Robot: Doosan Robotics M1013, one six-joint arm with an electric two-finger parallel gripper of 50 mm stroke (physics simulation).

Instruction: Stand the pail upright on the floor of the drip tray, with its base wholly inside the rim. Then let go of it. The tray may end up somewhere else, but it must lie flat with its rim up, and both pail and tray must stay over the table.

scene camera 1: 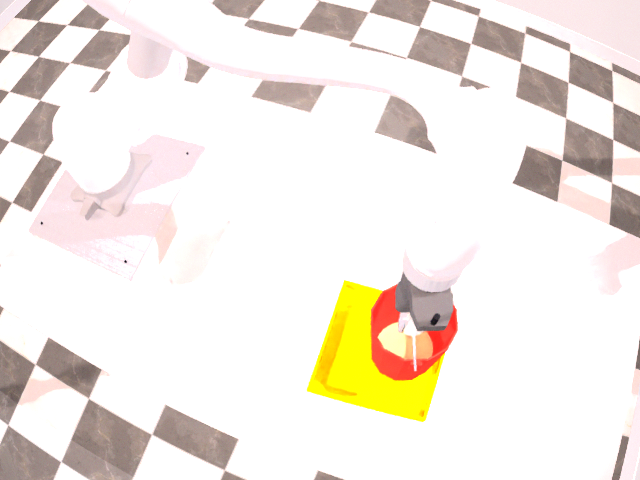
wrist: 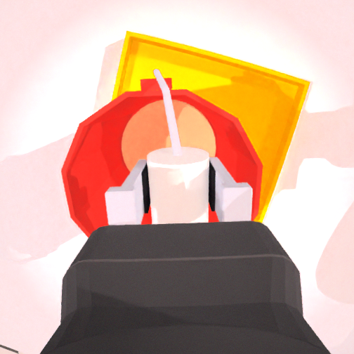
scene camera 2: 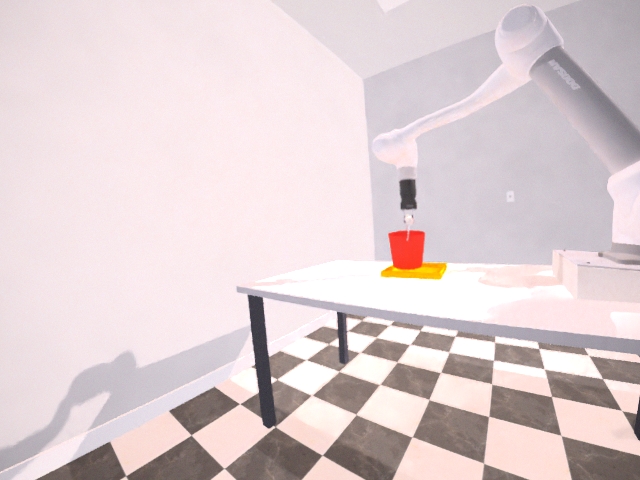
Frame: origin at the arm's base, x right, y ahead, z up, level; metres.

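Seen in the pictures: gripper, fingertip midpoint: (scene camera 1: 411,326); arm's base, origin of the base link: (scene camera 1: 110,179).
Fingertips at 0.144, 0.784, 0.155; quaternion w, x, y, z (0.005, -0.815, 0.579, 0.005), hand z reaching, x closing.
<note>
Pixels of each thing's middle, then the offset from my fingertips to it, as dx, dy, dz. Level surfaces: height alone.
- red pail, body centre: (scene camera 1: 412,328) (scene camera 2: 406,241) -0.027, +0.007, -0.088
- yellow drip tray, body centre: (scene camera 1: 384,351) (scene camera 2: 415,269) -0.007, -0.025, -0.228
- white table, its level: dz -0.241
The red pail (scene camera 1: 387,361) (scene camera 2: 406,250) (wrist: 90,170) is upright, with its orange inner floor showing from above. Its base is low in the yellow drip tray (scene camera 1: 346,361) (scene camera 2: 436,275) (wrist: 220,58), toward the right side in the first scene view. I cannot tell whether the base touches the tray floor or clears the near rim, which the pail hides. The tray lies flat, rim up. My gripper (scene camera 1: 410,323) (scene camera 2: 408,219) (wrist: 178,174) is shut on the pail's white cylindrical handle grip, above the pail's mouth. A thin, bent, pale handle wire runs from the grip.
The white table (scene camera 2: 320,289) carries the tray away from its edges. The arm's pale base plate (scene camera 1: 93,232) stands at the left in the first scene view and at the right in the second. The arm reaches over the table from there.
</note>
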